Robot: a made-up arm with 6 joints.
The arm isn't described. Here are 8 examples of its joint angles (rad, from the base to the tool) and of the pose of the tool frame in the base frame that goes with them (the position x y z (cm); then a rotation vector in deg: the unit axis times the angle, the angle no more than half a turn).
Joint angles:
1: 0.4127 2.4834 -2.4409 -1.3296 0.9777 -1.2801
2: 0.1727 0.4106 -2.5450 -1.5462 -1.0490 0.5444
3: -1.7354 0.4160 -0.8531 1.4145 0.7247 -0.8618
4: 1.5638 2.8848 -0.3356 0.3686 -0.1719 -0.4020
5: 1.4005 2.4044 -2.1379 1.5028 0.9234 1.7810
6: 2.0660 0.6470 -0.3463 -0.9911 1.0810 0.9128
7: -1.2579 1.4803 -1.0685 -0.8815 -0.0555 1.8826
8: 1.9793 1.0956 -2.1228 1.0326 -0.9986 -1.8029
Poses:
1: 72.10 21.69 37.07 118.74 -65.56 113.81
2: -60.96 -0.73 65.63 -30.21 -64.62 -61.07
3: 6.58 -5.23 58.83 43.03 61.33 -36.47
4: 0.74 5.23 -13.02 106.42 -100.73 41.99
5: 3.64 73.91 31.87 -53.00 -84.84 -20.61
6: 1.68 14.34 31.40 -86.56 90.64 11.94
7: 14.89 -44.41 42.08 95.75 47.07 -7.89
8: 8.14 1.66 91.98 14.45 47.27 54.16
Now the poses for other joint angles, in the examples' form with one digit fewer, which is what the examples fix.
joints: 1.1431 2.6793 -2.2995 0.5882 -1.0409 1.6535
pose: 37.6 69.4 26.4 62.9 49.9 146.0
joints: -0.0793 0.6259 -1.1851 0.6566 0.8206 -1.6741
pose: 8.9 4.3 64.8 -66.4 67.8 -34.3
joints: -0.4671 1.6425 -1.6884 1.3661 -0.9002 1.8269
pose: 39.9 -29.8 63.2 61.1 -63.7 94.8
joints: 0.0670 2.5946 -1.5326 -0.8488 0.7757 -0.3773
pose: 58.0 -2.0 -6.4 85.5 -136.4 41.0
